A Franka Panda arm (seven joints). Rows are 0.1 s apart.
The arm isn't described. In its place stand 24 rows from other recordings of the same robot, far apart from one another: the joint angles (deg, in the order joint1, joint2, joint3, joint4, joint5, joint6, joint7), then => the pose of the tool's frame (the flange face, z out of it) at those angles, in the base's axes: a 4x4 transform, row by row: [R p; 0 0 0 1], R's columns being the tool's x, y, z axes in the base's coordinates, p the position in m.
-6.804 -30.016 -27.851 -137.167 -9.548 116.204 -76.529 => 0.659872 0.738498 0.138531 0.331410; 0.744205 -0.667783 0.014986 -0.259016; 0.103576 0.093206 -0.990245 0.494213; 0 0 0 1
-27.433 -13.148 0.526 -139.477 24.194 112.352 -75.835 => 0.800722 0.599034 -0.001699 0.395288; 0.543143 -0.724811 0.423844 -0.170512; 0.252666 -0.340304 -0.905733 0.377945; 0 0 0 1
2.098 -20.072 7.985 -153.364 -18.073 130.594 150.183 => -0.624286 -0.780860 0.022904 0.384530; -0.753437 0.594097 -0.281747 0.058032; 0.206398 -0.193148 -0.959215 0.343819; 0 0 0 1
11.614 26.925 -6.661 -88.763 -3.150 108.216 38.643 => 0.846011 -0.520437 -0.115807 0.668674; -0.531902 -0.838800 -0.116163 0.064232; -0.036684 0.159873 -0.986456 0.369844; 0 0 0 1
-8.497 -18.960 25.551 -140.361 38.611 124.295 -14.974 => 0.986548 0.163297 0.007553 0.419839; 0.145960 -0.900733 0.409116 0.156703; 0.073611 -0.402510 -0.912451 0.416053; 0 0 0 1
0.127 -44.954 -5.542 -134.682 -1.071 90.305 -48.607 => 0.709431 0.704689 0.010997 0.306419; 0.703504 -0.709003 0.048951 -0.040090; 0.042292 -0.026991 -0.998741 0.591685; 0 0 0 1
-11.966 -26.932 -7.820 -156.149 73.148 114.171 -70.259 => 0.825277 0.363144 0.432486 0.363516; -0.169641 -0.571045 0.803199 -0.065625; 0.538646 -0.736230 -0.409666 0.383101; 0 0 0 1
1.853 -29.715 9.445 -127.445 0.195 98.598 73.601 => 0.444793 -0.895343 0.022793 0.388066; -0.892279 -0.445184 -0.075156 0.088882; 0.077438 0.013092 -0.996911 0.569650; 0 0 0 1
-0.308 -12.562 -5.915 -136.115 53.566 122.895 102.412 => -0.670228 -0.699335 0.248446 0.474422; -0.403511 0.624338 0.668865 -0.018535; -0.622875 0.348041 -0.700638 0.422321; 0 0 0 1
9.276 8.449 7.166 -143.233 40.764 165.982 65.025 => 0.076531 -0.968187 0.238238 0.472885; -0.967428 -0.014279 0.252742 0.100063; -0.241300 -0.249821 -0.937744 0.245596; 0 0 0 1
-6.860 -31.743 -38.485 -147.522 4.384 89.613 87.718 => -0.602961 -0.779115 -0.171517 0.239221; -0.685802 0.396375 0.610379 -0.219524; -0.407570 0.485661 -0.773317 0.384597; 0 0 0 1
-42.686 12.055 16.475 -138.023 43.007 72.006 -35.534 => 0.795399 -0.468388 -0.384647 0.358242; 0.305197 -0.238777 0.921868 -0.075072; -0.523637 -0.850646 -0.046972 0.250544; 0 0 0 1
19.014 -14.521 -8.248 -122.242 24.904 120.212 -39.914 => 0.728481 0.666517 0.158334 0.490728; 0.554822 -0.709585 0.434353 0.108734; 0.401855 -0.228570 -0.886718 0.539463; 0 0 0 1
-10.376 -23.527 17.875 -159.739 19.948 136.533 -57.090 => 0.660771 0.750565 0.005906 0.361405; 0.745137 -0.656899 0.115129 0.040684; 0.090291 -0.071674 -0.993333 0.322634; 0 0 0 1
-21.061 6.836 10.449 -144.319 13.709 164.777 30.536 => 0.569747 -0.781211 0.255143 0.475877; -0.813042 -0.581064 0.036432 -0.101822; 0.119793 -0.228200 -0.966217 0.257014; 0 0 0 1
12.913 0.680 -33.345 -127.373 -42.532 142.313 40.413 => 0.828692 -0.530274 0.179105 0.516836; -0.380969 -0.768830 -0.513579 -0.189043; 0.410039 0.357366 -0.839141 0.394422; 0 0 0 1
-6.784 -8.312 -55.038 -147.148 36.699 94.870 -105.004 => 0.766771 0.567076 0.300811 0.225339; 0.090773 -0.559687 0.823718 -0.278032; 0.635470 -0.604297 -0.480627 0.283326; 0 0 0 1
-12.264 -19.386 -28.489 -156.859 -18.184 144.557 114.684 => -0.767717 -0.637202 0.067712 0.307151; -0.640780 0.762838 -0.086483 -0.245650; 0.003454 -0.109783 -0.993950 0.321109; 0 0 0 1
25.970 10.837 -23.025 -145.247 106.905 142.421 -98.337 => 0.859683 0.219536 0.461248 0.428777; -0.091653 -0.822000 0.562064 0.009966; 0.502539 -0.525471 -0.686538 0.190174; 0 0 0 1
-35.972 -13.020 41.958 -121.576 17.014 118.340 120.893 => -0.525375 -0.842752 0.117261 0.509527; -0.834632 0.537227 0.121561 0.086969; -0.165441 -0.034005 -0.985633 0.493898; 0 0 0 1
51.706 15.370 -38.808 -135.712 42.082 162.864 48.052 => 0.321422 -0.896553 0.304763 0.518690; -0.946828 -0.299410 0.117777 0.079527; -0.014344 -0.326414 -0.945118 0.262968; 0 0 0 1
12.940 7.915 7.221 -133.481 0.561 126.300 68.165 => 0.649637 -0.717253 -0.252030 0.456313; -0.750992 -0.657006 -0.065994 0.168618; -0.118251 0.232144 -0.965467 0.260334; 0 0 0 1
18.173 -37.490 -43.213 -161.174 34.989 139.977 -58.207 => 0.841246 0.325033 0.432041 0.338663; -0.003870 -0.795469 0.605982 -0.124655; 0.540639 -0.511452 -0.667926 0.358008; 0 0 0 1
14.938 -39.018 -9.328 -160.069 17.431 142.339 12.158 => 0.915063 -0.229534 0.331624 0.356412; -0.338493 -0.884139 0.322058 0.036401; 0.219278 -0.406956 -0.886738 0.432168; 0 0 0 1
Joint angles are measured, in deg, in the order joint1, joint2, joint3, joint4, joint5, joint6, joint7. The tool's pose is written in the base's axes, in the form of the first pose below.
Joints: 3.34 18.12 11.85 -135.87 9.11 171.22 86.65
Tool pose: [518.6 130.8 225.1 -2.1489 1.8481 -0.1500]
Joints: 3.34 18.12 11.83 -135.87 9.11 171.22 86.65
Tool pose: [518.7 130.6 225.1 -2.1487 1.8485 -0.1502]
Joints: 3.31 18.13 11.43 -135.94 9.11 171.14 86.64
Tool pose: [519.0 126.6 224.2 -2.1456 1.8582 -0.1515]
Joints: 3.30 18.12 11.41 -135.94 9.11 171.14 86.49
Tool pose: [519.1 126.3 224.3 -2.1477 1.8559 -0.1525]
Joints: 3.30 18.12 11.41 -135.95 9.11 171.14 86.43
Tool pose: [519.0 126.3 224.2 -2.1488 1.8549 -0.1525]
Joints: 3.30 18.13 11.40 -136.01 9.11 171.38 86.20
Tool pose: [519.0 126.1 224.2 -2.1506 1.8498 -0.1565]
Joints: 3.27 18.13 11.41 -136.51 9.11 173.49 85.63
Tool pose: [518.5 125.0 225.3 -2.1419 1.8287 -0.1873]
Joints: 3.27 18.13 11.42 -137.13 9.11 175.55 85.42
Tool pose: [517.1 124.1 225.7 -2.1294 1.8149 -0.2138]
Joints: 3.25 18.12 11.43 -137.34 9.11 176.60 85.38
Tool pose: [517.1 123.6 226.7 -2.1203 1.8083 -0.2287]
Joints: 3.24 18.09 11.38 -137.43 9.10 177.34 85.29
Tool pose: [517.5 122.8 227.9 -2.1136 1.8025 -0.2411]
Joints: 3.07 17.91 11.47 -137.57 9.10 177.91 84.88
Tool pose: [517.8 121.9 229.9 -2.1123 1.7919 -0.2533]
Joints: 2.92 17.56 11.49 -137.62 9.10 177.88 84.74
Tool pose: [518.4 120.7 232.7 -2.1104 1.7891 -0.2591]
